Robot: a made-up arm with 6 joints.
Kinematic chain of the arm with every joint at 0, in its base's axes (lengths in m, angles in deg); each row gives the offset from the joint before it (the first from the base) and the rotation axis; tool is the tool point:
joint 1: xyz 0 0 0.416 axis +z
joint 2: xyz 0.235 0 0 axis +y
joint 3: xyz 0 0 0.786 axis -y
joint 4: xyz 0 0 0.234 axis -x
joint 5: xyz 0.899 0 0 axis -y
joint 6: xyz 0.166 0 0 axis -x
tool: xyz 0 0 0
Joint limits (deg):
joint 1: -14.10..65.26
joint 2: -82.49..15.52
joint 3: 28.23..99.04
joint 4: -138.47..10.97
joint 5: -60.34..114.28
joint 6: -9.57..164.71
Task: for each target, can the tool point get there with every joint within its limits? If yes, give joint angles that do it. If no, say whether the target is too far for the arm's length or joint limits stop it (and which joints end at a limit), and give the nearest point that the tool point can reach.
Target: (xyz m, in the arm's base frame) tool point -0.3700 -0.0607 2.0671
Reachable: yes | joints -2.19 -42.81 35.53 -56.22 32.81 19.52
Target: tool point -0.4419 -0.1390 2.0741
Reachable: yes | joints 9.31 -39.33 43.04 -33.56 45.74 137.69
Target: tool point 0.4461 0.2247 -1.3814
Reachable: no: joint limits stop it (at a limit: joint 1, joint 2, joint 3, joint 5) | nearest point -1.3164 0.3603 0.1141 | short by 2.315 m
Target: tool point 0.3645 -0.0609 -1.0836
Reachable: no: joint limits stop it (at a limit: joint 1, joint 2, joint 3, joint 5) | nearest point -0.5368 -1.2551 0.1161 | short by 1.918 m
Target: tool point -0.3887 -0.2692 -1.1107
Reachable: no: joint limits stop it (at a limit: joint 2, joint 3, joint 5) | nearest point -1.1217 -0.7768 0.1114 | short by 1.513 m
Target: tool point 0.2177 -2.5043 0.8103
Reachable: no: too far | nearest point -0.5150 -1.4593 0.7056 | short by 1.281 m
